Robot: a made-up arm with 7 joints. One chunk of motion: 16 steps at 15 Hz.
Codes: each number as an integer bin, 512 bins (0 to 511) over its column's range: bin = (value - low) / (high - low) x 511, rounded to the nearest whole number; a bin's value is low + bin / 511 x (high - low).
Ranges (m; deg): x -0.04..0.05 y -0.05..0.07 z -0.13..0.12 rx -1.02..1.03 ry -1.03..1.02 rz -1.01..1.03
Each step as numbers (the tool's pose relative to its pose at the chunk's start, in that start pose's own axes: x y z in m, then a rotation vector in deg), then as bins.
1 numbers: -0.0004 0.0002 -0.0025 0.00 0.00 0.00
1 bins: 225 214 261 254 257 253
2 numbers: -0.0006 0.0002 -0.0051 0.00 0.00 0.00
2 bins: 224 214 255 254 257 253
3 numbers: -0.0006 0.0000 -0.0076 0.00 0.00 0.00
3 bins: 224 213 250 254 257 253
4 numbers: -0.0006 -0.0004 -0.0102 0.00 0.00 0.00
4 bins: 224 211 245 254 257 253
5 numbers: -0.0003 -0.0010 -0.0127 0.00 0.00 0.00
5 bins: 225 209 240 254 257 253
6 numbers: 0.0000 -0.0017 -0.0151 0.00 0.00 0.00
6 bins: 227 206 235 254 257 253
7 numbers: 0.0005 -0.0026 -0.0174 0.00 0.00 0.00
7 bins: 230 202 230 254 257 253
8 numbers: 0.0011 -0.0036 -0.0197 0.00 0.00 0.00
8 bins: 233 198 225 254 257 253
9 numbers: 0.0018 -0.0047 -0.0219 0.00 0.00 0.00
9 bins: 237 193 221 254 257 253
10 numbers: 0.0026 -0.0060 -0.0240 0.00 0.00 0.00
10 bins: 242 187 217 254 257 253
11 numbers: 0.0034 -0.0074 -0.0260 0.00 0.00 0.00
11 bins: 246 181 213 254 257 253
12 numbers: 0.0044 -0.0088 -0.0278 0.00 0.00 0.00
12 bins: 252 175 209 254 257 253
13 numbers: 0.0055 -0.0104 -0.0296 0.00 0.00 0.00
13 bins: 258 169 205 254 257 253
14 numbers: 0.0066 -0.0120 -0.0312 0.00 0.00 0.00
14 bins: 265 162 202 254 257 253
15 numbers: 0.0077 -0.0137 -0.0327 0.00 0.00 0.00
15 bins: 271 155 199 254 257 253
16 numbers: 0.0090 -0.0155 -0.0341 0.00 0.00 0.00
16 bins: 278 147 196 254 257 253
